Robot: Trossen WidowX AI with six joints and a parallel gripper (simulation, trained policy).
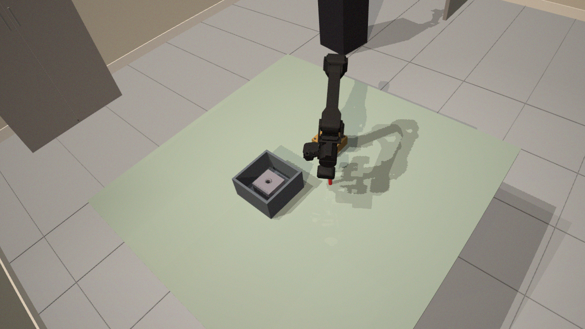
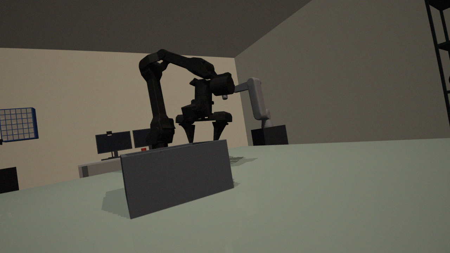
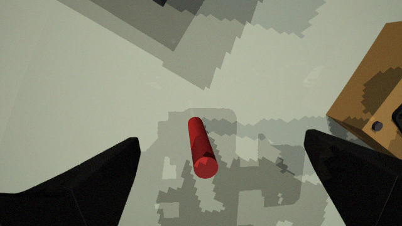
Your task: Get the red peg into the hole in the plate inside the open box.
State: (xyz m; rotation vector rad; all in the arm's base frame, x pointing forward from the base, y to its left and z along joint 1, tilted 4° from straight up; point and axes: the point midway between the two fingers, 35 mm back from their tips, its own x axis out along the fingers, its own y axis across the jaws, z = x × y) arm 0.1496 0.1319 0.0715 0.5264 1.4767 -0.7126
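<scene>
Right now my gripper tip is 1 cm past the red peg, 2 cm to the right of it and 4 cm above it. The rest, counted from my gripper tip: light grey plate: 19 cm ahead, 12 cm to the right, 4 cm below; dark grey box: 19 cm ahead, 12 cm to the right, 6 cm below.
</scene>
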